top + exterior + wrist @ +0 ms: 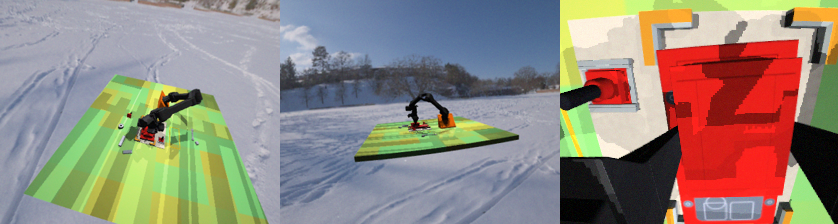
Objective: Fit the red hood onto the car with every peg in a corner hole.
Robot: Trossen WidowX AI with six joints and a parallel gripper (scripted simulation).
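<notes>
My gripper tip is 4 cm above the white jig, 3 cm past it and 2 cm to the right of it. Also, from my gripper tip: wheel (22 cm to the right, 4 cm below, 1 cm behind); red hood (1 cm above); grey socket (11 cm to the left, 3 cm ahead, 1 cm below).
</notes>
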